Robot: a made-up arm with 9 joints. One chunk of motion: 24 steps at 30 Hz.
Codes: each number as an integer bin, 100 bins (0 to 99) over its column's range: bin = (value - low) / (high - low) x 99, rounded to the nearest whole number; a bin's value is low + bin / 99 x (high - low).
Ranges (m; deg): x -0.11..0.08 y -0.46..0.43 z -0.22..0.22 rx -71..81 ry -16..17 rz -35..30
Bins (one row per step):
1: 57 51 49 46 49 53
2: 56 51 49 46 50 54
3: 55 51 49 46 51 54
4: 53 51 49 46 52 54
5: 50 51 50 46 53 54
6: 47 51 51 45 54 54
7: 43 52 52 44 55 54
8: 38 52 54 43 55 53
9: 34 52 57 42 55 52
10: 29 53 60 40 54 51
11: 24 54 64 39 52 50
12: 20 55 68 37 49 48
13: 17 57 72 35 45 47
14: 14 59 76 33 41 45
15: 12 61 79 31 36 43
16: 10 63 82 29 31 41
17: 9 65 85 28 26 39
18: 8 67 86 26 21 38
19: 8 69 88 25 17 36
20: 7 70 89 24 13 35
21: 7 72 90 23 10 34
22: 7 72 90 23 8 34
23: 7 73 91 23 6 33
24: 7 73 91 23 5 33
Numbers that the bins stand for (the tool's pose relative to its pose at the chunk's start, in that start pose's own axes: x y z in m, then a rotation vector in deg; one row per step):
1: -0.0006 -0.0015 -0.0022 -0.37 0.33 -0.20
2: -0.0025 -0.0015 -0.0022 -0.37 0.67 0.45
3: -0.0044 -0.0015 -0.0022 -0.37 1.00 0.45
4: -0.0083 -0.0015 -0.0022 -0.37 1.33 0.45
5: -0.0140 -0.0015 0.0022 -0.37 1.67 0.45
6: -0.0198 -0.0015 0.0067 -1.91 2.00 0.45
7: -0.0275 0.0075 0.0111 -3.44 2.33 0.45
8: -0.0371 0.0075 0.0200 -4.98 2.33 -0.20
9: -0.0447 0.0075 0.0333 -6.52 2.33 -0.86
10: -0.0543 0.0165 0.0467 -9.59 2.00 -1.52
11: -0.0639 0.0255 0.0644 -11.12 1.33 -2.17
12: -0.0716 0.0344 0.0822 -14.19 0.33 -3.48
13: -0.0774 0.0524 0.1000 -17.26 -1.00 -4.14
14: -0.0831 0.0704 0.1178 -20.33 -2.33 -5.45
15: -0.0870 0.0884 0.1311 -23.40 -4.00 -6.77
16: -0.0908 0.1064 0.1444 -26.47 -5.67 -8.08
17: -0.0927 0.1243 0.1578 -28.01 -7.33 -9.39
18: -0.0946 0.1423 0.1622 -31.08 -9.00 -10.05
19: -0.0946 0.1603 0.1711 -32.62 -10.33 -11.36
20: -0.0966 0.1693 0.1756 -34.15 -11.67 -12.02
21: -0.0966 0.1873 0.1800 -35.69 -12.67 -12.68
22: -0.0966 0.1873 0.1800 -35.69 -13.33 -12.68
23: -0.0966 0.1963 0.1844 -35.69 -14.00 -13.33
24: -0.0966 0.1963 0.1844 -35.69 -14.33 -13.33

